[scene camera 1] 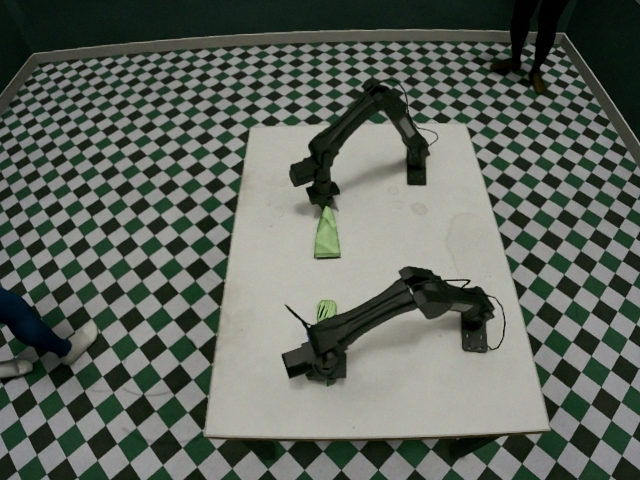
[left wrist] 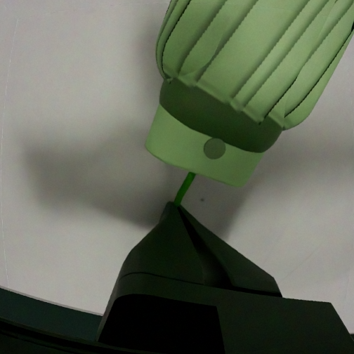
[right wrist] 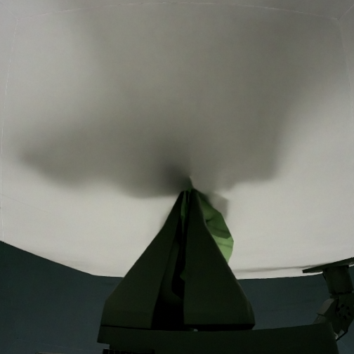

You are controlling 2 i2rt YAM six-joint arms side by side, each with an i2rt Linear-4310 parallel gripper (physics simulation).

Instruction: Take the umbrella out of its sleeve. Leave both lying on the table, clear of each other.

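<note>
The light green umbrella is pleated and partly hidden under the left arm in scene camera 1. A bright green cord comes from its handle end, which has a round button. My left gripper is shut on this cord. The green sleeve is apart from the umbrella, a stretch of table between them, its wide end toward the umbrella. My right gripper is shut on the sleeve's narrow end. Whether either thing touches the table is hard to tell.
The white table carries both arm bases, the left arm's and the right arm's, at the right side of the picture. The left arm passes over part of the umbrella. People's legs show on the checkered floor at the left and upper right.
</note>
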